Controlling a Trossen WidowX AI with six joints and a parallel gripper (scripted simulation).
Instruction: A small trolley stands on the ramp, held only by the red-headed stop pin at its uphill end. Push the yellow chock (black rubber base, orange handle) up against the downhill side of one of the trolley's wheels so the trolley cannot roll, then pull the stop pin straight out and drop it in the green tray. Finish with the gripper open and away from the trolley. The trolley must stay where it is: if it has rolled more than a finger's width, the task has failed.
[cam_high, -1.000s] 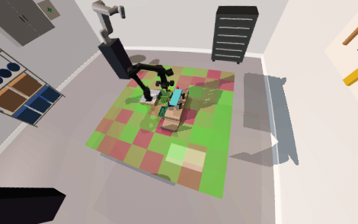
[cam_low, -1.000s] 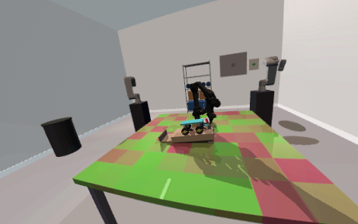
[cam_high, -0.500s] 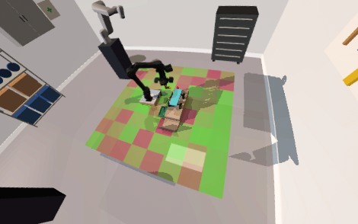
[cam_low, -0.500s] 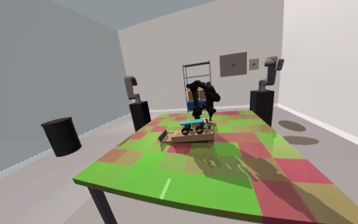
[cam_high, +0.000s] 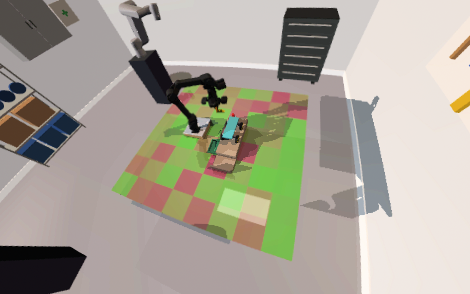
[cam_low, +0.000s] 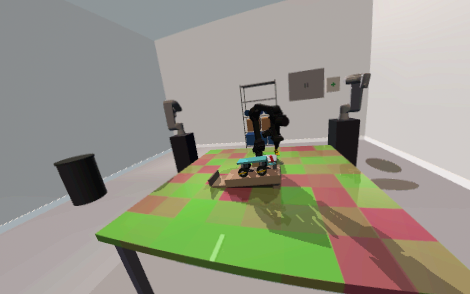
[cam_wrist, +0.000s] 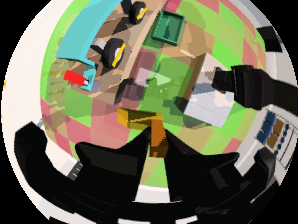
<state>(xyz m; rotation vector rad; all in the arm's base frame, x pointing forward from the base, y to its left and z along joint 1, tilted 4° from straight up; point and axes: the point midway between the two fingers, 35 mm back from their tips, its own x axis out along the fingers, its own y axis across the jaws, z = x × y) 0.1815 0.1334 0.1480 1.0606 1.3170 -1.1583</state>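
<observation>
My gripper tip is 20 mm short of the yellow chock and 10 mm above it. The rest, counted from my gripper tip: red-headed stop pin 140 mm ahead, 30 mm to the right, 40 mm below; ramp 150 mm ahead, 150 mm to the right, 120 mm below; trolley 150 mm ahead, 150 mm to the right, 60 mm below.
</observation>
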